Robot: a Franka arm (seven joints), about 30 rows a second.
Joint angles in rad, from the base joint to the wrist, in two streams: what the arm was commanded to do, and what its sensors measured. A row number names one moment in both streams.
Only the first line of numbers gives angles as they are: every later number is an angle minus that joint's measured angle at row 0.
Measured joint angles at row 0:
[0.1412, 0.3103, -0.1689, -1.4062, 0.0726, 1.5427, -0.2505]
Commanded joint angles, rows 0 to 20:
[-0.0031, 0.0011, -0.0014, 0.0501, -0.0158, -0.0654, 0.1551]
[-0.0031, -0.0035, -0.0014, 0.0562, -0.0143, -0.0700, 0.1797]
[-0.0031, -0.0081, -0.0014, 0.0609, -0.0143, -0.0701, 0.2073]
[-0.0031, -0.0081, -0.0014, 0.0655, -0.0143, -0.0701, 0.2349]
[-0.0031, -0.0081, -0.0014, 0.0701, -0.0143, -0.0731, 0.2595]
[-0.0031, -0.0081, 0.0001, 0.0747, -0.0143, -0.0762, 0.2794]
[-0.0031, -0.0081, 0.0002, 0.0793, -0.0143, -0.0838, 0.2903]
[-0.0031, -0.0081, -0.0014, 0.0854, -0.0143, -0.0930, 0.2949]
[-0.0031, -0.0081, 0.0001, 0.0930, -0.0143, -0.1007, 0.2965]
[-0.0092, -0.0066, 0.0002, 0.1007, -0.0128, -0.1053, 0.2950]
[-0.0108, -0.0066, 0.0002, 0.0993, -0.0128, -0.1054, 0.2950]
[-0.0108, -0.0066, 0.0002, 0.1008, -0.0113, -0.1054, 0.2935]
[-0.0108, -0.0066, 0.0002, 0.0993, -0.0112, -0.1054, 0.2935]
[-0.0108, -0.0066, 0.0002, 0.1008, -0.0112, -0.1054, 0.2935]
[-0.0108, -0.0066, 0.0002, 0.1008, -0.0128, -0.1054, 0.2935]
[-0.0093, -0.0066, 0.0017, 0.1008, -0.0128, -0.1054, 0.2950]
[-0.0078, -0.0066, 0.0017, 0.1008, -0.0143, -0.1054, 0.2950]
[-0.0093, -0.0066, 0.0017, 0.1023, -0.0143, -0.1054, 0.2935]
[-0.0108, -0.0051, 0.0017, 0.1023, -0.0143, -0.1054, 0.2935]
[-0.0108, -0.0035, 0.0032, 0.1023, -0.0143, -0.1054, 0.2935]
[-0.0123, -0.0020, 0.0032, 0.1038, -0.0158, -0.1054, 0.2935]
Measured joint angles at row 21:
[-0.0058, -0.0039, -0.0040, 0.0816, -0.0001, -0.0797, 0.2668]
